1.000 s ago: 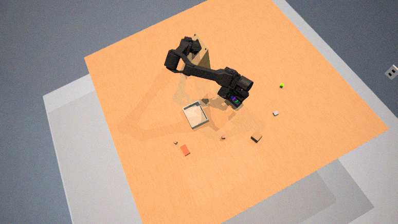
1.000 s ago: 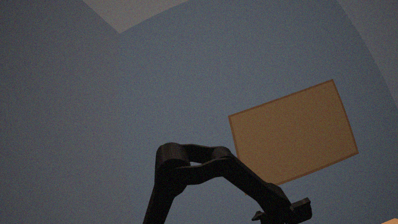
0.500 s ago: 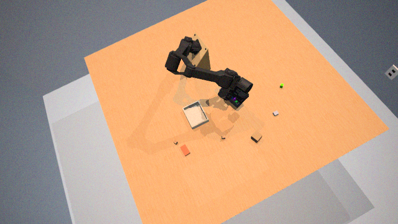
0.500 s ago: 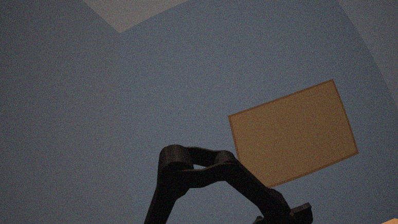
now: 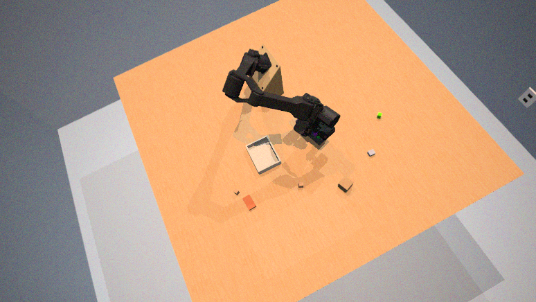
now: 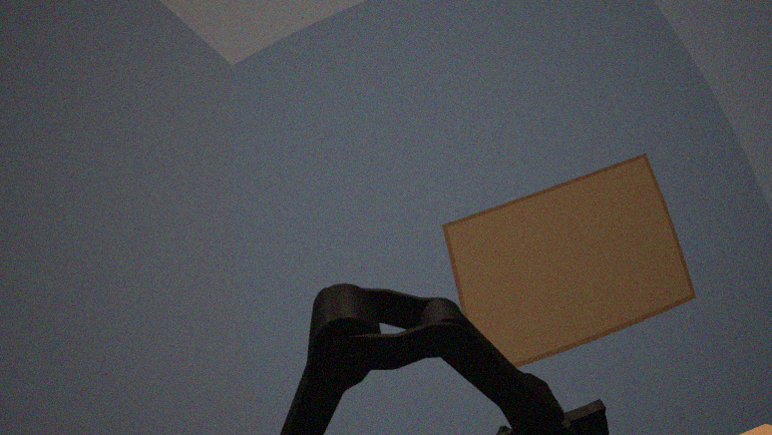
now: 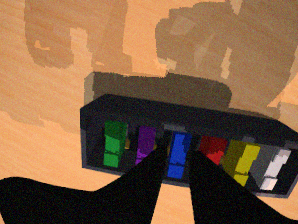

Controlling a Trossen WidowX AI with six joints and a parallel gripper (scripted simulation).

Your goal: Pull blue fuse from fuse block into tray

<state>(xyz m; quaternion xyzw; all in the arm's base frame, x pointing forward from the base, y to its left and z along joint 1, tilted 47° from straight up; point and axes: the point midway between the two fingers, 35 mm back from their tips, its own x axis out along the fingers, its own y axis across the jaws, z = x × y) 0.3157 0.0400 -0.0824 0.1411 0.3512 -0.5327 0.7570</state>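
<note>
My gripper tip is 20 mm short of the white tray, 220 mm to the left of it and 30 mm above it. From my gripper tip the other things lie so: grey cube 170 mm ahead, 180 mm to the left, 30 mm below; then brown cube 260 mm ahead, 30 mm to the left, 20 mm below; then blue fuse 10 mm below.
</note>
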